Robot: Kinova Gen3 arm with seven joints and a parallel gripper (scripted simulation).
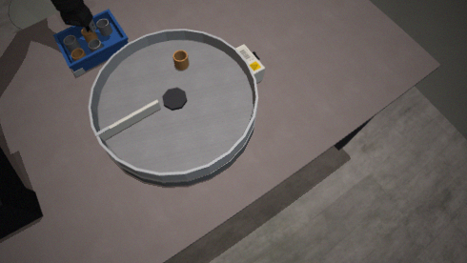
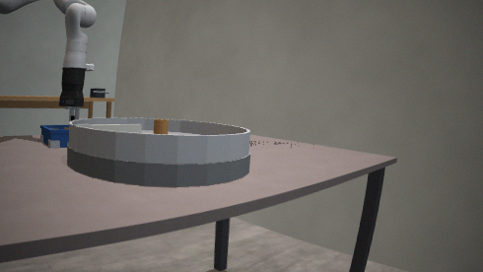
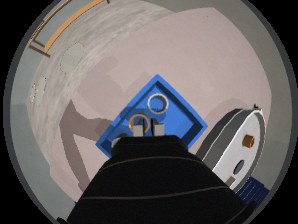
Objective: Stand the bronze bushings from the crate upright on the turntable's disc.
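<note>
Now: the crate 40 mm below my hand, 20 mm to the right of it and 10 mm behind it. The rest, counted from my hand: turntable disc: 350 mm to the right, 120 mm ahead, 10 mm below.
</note>
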